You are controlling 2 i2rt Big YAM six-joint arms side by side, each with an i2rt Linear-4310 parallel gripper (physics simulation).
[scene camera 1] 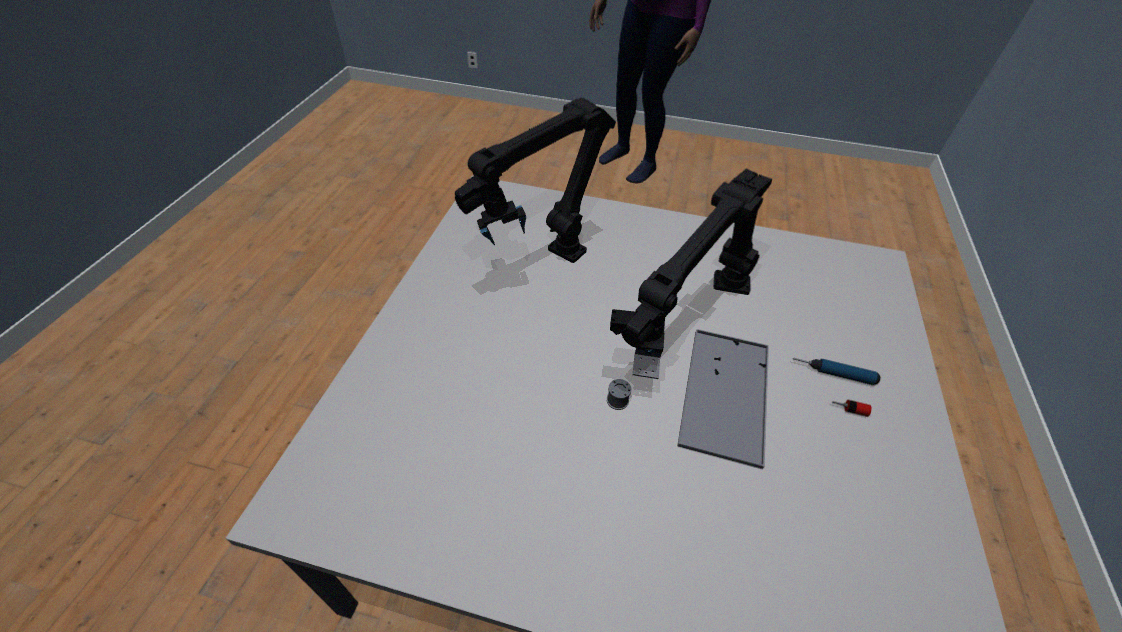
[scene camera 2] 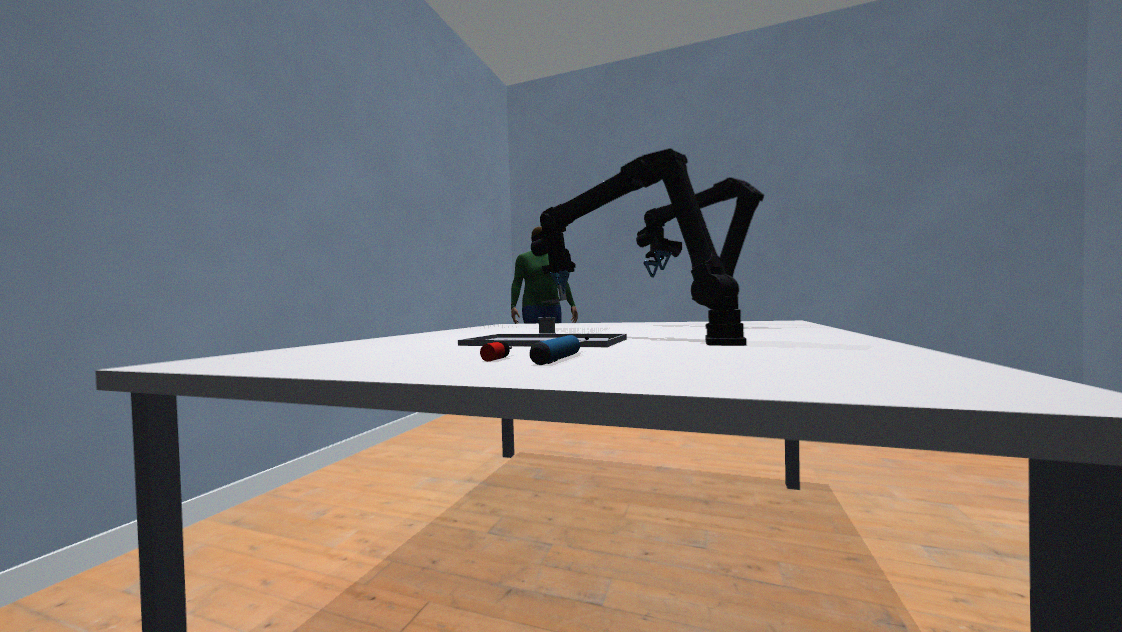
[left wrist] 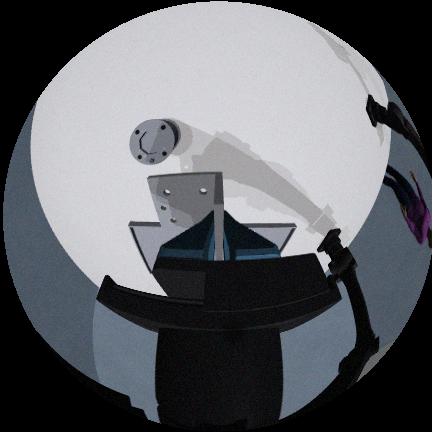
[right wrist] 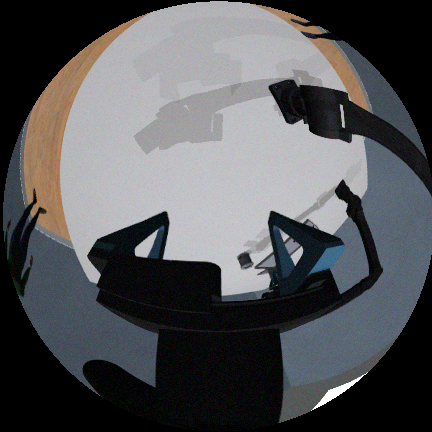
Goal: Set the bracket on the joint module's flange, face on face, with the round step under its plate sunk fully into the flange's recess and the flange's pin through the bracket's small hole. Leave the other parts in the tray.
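Places are measured from the left arm's base along level axes (x ahead, y left, z up), in millimetres.
Where they show: left gripper, between the fingertips: (scene camera 1: 648,352) (scene camera 2: 562,294) (left wrist: 218,215) (right wrist: 273,270); right gripper, between the fingertips: (scene camera 1: 509,238) (scene camera 2: 657,273) (right wrist: 218,216); left arm's base, origin of its link: (scene camera 1: 731,283) (scene camera 2: 724,343) (left wrist: 327,238) (right wrist: 340,188); right arm's base, origin of its link: (scene camera 1: 567,250) (right wrist: 288,100).
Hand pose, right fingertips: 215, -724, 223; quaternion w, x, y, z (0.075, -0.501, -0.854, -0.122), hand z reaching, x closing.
Things, the pixels of their top centre, and the offset from my right fingertips, as dx, dy, dz. "pt": a spot on its surface instead.
- joint module, centre of its top: (left wrist: 149,142) (scene camera 1: 620,387) (scene camera 2: 546,316) (right wrist: 247,266) +353, +412, -159
- shallow grey tray, centre of its top: (left wrist: 214,257) (scene camera 2: 544,336) (scene camera 1: 726,390) (right wrist: 289,249) +256, +711, -207
- blue screwdriver, a spot on its surface: (scene camera 2: 555,349) pt +91, +1107, -197
- red screwdriver, centre of its top: (scene camera 2: 499,341) (scene camera 1: 853,402) +228, +1049, -188
The grey L-shaped bracket (scene camera 1: 646,365) (left wrist: 185,197) is held by one upright plate in my left gripper (left wrist: 218,215), which is shut on it. In the left wrist view its other plate, with several holes, reaches out toward the joint module. The joint module (scene camera 1: 618,394) (scene camera 2: 547,324) (left wrist: 152,142) (right wrist: 244,260) stands upright on the table, flange up, apart from the bracket. The recess and small holes show on the flange; the step under the bracket's plate is hidden. My right gripper (scene camera 1: 505,233) (right wrist: 218,216) is open and empty, high above the table, far from the module.
The shallow grey tray (scene camera 1: 722,453) (scene camera 2: 486,343) with several small black screws lies beside the left gripper. A blue screwdriver (scene camera 1: 847,371) (scene camera 2: 555,349) and a red screwdriver (scene camera 1: 858,408) (scene camera 2: 493,350) lie beyond the tray, at the right in scene camera 1. A person (scene camera 1: 646,78) stands behind the table.
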